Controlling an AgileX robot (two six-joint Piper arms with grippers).
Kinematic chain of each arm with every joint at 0, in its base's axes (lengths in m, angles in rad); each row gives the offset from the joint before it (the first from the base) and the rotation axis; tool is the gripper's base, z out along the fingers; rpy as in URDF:
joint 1: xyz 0 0 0.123 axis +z
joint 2: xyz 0 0 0 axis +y
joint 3: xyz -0.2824 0 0.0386 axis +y
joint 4: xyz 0.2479 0 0.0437 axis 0.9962 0 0.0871
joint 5: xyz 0 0 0 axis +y
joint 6: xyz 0.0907 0 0.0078 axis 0.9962 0 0.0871
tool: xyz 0 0 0 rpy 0 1.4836 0
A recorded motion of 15 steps. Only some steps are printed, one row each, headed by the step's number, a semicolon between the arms.
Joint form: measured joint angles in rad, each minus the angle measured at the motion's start. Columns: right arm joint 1, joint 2, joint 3, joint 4, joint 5, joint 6; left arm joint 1, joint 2, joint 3, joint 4, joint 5, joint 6.
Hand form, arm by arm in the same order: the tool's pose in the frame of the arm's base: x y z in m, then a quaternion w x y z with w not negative. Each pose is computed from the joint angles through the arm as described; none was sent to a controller.
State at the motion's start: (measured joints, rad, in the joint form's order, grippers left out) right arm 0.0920 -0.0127 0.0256 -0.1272 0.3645 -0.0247; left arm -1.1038 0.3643 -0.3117 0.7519 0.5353 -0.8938
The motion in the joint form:
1: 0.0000 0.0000 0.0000 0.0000 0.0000 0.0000; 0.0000 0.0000 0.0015 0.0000 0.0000 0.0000
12: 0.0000 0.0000 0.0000 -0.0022 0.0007 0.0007; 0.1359 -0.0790 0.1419 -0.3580 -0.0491 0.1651
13: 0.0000 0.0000 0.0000 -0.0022 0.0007 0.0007; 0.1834 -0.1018 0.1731 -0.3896 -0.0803 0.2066
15: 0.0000 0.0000 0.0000 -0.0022 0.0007 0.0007; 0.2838 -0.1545 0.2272 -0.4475 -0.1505 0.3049
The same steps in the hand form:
1: 0.0529 0.0007 0.1726 0.59769 -0.08070 0.79695 -0.03356; 0.0640 -0.0563 0.2585 0.52715 0.25934 0.77762 -0.22397
12: 0.0529 0.0007 0.1725 0.59741 -0.08099 0.79709 -0.03430; 0.0534 -0.0487 0.2127 0.45143 0.20368 0.82866 -0.26085
13: 0.0529 0.0007 0.1725 0.59741 -0.08099 0.79709 -0.03430; 0.0531 -0.0463 0.2058 0.45946 0.19568 0.82675 -0.25901
15: 0.0529 0.0007 0.1725 0.59741 -0.08099 0.79709 -0.03430; 0.0527 -0.0414 0.1960 0.48929 0.18223 0.81448 -0.25301

